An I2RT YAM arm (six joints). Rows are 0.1 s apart.
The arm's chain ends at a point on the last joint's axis. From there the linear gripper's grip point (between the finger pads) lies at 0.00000 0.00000 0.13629 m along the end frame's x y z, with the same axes.
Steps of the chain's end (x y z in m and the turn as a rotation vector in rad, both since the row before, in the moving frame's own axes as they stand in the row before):
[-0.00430, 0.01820, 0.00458, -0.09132, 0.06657, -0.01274]
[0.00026, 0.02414, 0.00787, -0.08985, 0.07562, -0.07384]
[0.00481, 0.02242, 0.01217, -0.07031, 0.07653, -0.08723]
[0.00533, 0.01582, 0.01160, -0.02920, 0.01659, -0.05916]
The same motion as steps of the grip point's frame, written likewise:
[0.00483, 0.03056, 0.00371, -0.09132, 0.06657, -0.01274]
[0.01098, 0.03597, 0.00693, -0.08985, 0.07562, -0.07384]
[0.01563, 0.03152, 0.01144, -0.07031, 0.07653, -0.08723]
[0.00771, 0.01973, 0.01152, -0.02920, 0.01659, -0.05916]

